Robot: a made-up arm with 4 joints.
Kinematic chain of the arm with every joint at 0, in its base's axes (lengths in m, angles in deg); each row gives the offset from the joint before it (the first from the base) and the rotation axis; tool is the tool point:
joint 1: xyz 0 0 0.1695 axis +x
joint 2: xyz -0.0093 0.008 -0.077 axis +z
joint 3: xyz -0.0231 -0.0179 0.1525 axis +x
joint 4: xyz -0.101 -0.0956 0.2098 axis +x
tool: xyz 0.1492 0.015 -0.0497
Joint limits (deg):
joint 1: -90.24..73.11
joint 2: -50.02..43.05
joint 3: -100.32..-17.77
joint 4: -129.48..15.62
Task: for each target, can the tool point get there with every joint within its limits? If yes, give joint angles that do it. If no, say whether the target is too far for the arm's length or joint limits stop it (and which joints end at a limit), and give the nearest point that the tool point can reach.
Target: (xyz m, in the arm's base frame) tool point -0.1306 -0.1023 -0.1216
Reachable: no: joint limits stop it (at a limit: joint 1, joint 3, joint 4) | nearest point -0.0720 0.1118 0.0144 | short by 0.260 m
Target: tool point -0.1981 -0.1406 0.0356
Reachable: no: joint limits stop it (at a limit: joint 1, joint 2, joint 3) | nearest point -0.0560 -0.2752 0.1862 | short by 0.247 m
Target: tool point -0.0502 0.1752 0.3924
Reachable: yes | joints -2.39 23.40 -86.38 -82.37
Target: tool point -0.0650 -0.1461 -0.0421
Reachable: no: joint limits stop it (at a limit: joint 1, joint 3) | nearest point -0.0272 -0.2756 0.1765 | short by 0.257 m
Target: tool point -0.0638 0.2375 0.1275
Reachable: yes | joints -68.39 35.79 -83.14 -34.63
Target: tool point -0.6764 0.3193 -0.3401
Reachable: no: too far | nearest point -0.1506 0.1747 -0.0273 | short by 0.629 m
